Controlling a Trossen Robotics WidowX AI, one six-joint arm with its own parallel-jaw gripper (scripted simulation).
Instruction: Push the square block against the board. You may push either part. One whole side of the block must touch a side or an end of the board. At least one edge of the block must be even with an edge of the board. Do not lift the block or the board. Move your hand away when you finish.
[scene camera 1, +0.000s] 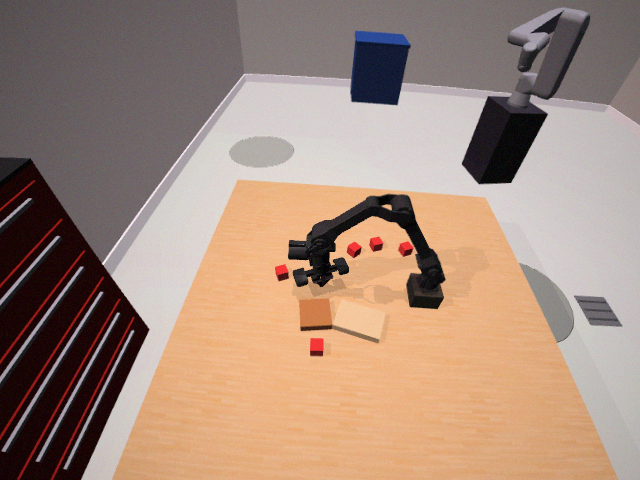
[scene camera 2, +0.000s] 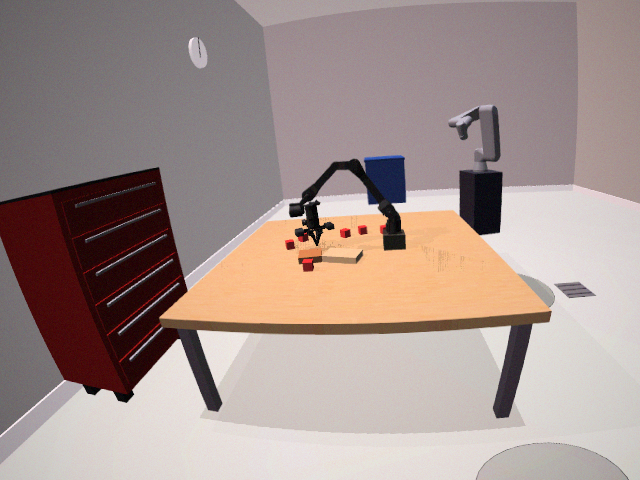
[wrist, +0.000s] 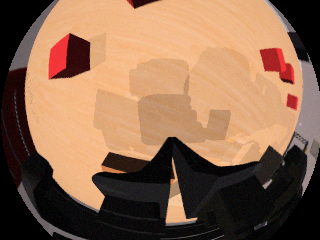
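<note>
There is a pale board (scene camera 1: 360, 321) here, and a red cube (wrist: 70, 56) that I see in the wrist view. A brown square block (scene camera 1: 315, 314) is here as well, and the wrist view gives me that block (wrist: 114, 162) too. As for my gripper (scene camera 1: 321, 286), it is shut and holds nothing; in the wrist view I find the gripper (wrist: 171, 140) again.
</note>
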